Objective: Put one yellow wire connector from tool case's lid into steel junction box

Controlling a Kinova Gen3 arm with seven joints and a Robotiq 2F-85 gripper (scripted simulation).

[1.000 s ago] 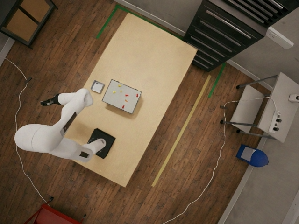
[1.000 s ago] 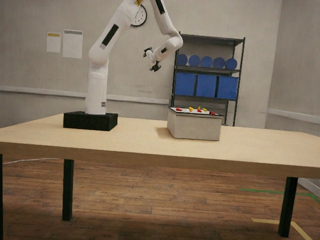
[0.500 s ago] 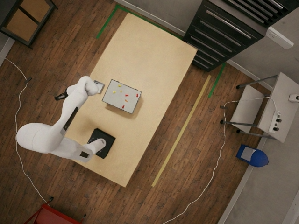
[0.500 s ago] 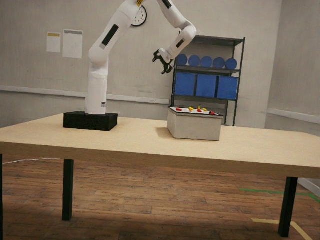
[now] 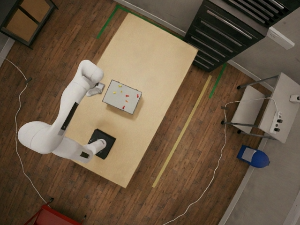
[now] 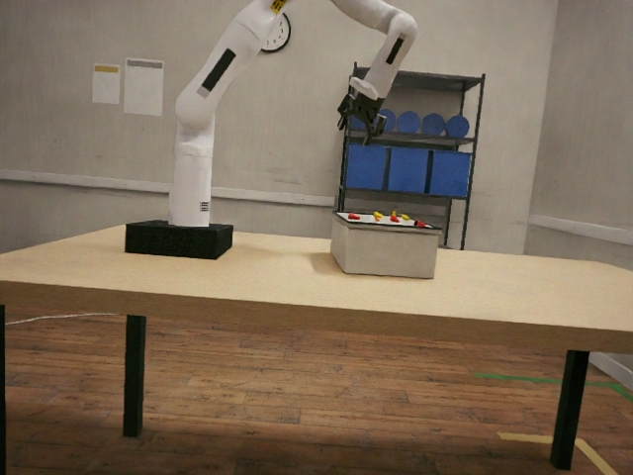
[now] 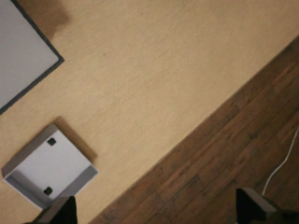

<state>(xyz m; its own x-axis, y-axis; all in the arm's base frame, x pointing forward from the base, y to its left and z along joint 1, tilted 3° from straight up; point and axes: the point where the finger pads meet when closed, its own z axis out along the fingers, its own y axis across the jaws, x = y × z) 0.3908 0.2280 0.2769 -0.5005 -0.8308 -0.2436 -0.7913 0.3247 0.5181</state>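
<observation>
My hand is 250 mm above the grey tool case, 180 mm to the left of it and 100 mm short of it. The rest, counted from my hand: orange connector (240 mm to the right, 220 mm below, 80 mm ahead).
</observation>
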